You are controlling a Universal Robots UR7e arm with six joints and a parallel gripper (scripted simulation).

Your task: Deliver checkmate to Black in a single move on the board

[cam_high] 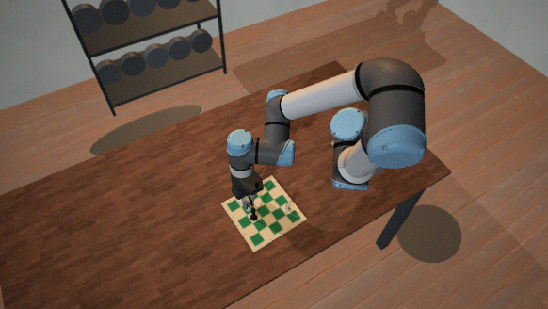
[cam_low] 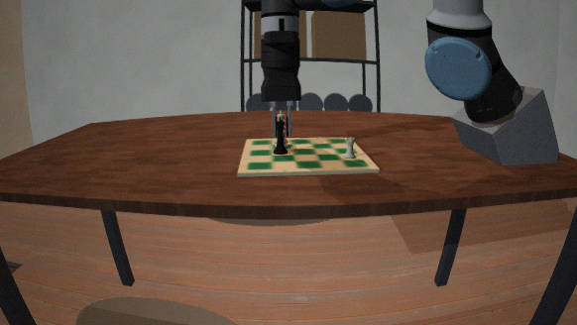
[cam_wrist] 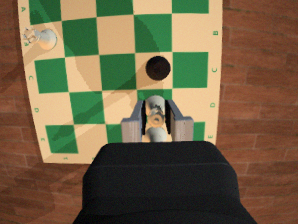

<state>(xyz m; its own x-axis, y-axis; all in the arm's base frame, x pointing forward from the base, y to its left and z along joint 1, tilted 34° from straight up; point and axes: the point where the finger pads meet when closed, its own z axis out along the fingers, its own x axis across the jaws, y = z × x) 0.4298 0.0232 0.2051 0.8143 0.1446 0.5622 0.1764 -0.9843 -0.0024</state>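
My hand is 4 cm to the right of the black king and 1 cm above it. Round my hand: white rook: 13 cm behind, 5 cm to the left, 2 cm below; green-and-cream chessboard: 5 cm behind, 4 cm below, 3 cm to the left.
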